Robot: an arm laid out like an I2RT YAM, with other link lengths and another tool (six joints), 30 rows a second.
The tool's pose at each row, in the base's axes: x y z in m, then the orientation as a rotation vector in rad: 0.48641, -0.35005, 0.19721, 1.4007, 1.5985, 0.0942; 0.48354, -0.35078, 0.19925, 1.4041, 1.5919, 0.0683; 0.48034, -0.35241, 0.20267, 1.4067, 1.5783, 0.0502; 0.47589, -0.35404, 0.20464, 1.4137, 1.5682, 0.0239; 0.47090, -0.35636, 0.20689, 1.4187, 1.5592, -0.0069; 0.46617, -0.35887, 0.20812, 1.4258, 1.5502, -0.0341; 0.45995, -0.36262, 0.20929, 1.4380, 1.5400, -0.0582; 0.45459, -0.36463, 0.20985, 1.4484, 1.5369, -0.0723; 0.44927, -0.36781, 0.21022, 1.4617, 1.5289, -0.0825
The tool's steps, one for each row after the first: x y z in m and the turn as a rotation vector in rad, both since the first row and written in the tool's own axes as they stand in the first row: -0.00217, -0.00106, -0.00266, 0.0137, -0.0167, -0.0055; -0.00593, -0.00182, -0.00581, 0.0206, -0.0348, -0.0051; -0.00899, -0.00436, -0.00906, 0.0360, -0.0531, -0.0072; -0.01283, -0.00735, -0.01246, 0.0531, -0.0731, -0.0126; -0.01619, -0.01084, -0.01506, 0.0698, -0.0906, -0.0154; -0.02069, -0.01585, -0.01802, 0.0880, -0.1059, -0.0136; -0.02334, -0.02003, -0.02095, 0.1017, -0.1117, -0.0120; -0.02680, -0.02469, -0.02316, 0.1137, -0.1185, -0.0050
